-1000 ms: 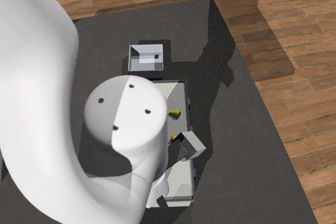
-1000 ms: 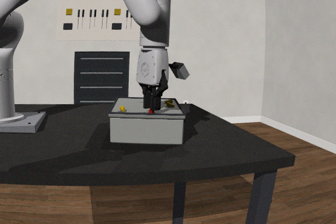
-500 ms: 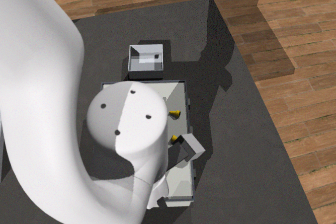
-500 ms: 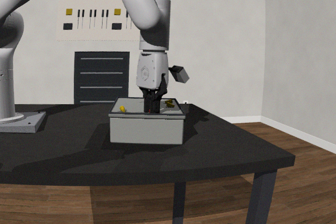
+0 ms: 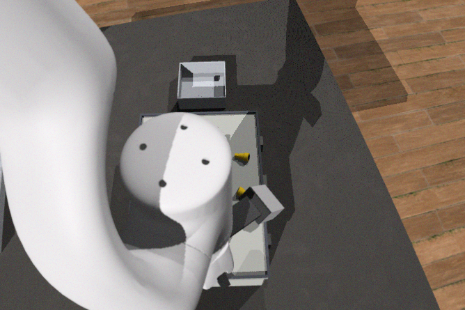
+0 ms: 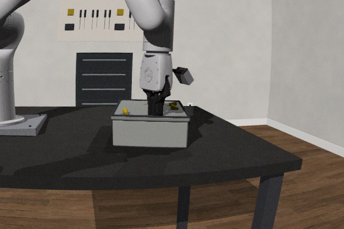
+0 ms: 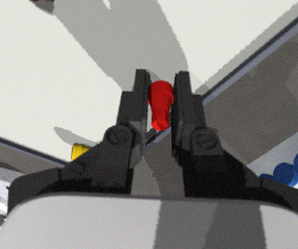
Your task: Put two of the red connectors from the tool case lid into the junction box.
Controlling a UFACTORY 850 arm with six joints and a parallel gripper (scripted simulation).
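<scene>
Right now my hand is 390 mm to the right of the steel junction box, 110 mm above it and 90 mm short of it. Also, from my hand: tool case: 120 mm to the left, 40 mm below, 20 mm ahead; orange connector: 80 mm to the left, 40 mm ahead, 20 mm below.
</scene>
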